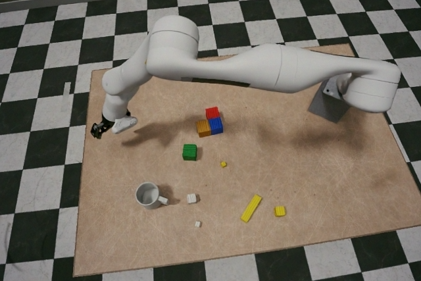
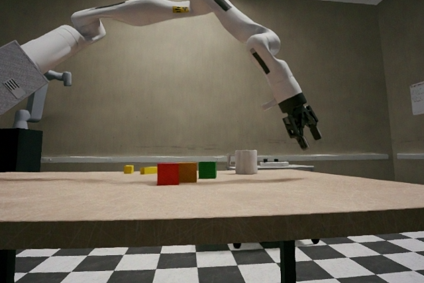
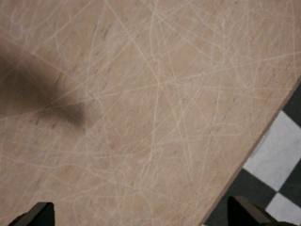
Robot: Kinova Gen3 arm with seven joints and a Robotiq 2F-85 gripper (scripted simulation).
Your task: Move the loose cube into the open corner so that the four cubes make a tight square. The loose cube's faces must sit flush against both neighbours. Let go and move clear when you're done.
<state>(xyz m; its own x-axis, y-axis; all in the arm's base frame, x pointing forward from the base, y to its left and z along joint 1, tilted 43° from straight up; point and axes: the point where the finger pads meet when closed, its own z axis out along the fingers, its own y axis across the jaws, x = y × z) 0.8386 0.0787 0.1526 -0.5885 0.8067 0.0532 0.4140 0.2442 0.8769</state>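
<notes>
Now: the green cube 30 cm behind my hand, 2 cm to the left of it and 8 cm below it. From my hand the other things lie so: red cube 37 cm behind, 15 cm to the right, 8 cm below; then blue cube 39 cm behind, 11 cm to the right, 8 cm below; then orange cube 34 cm behind, 9 cm to the right, 8 cm below.
</notes>
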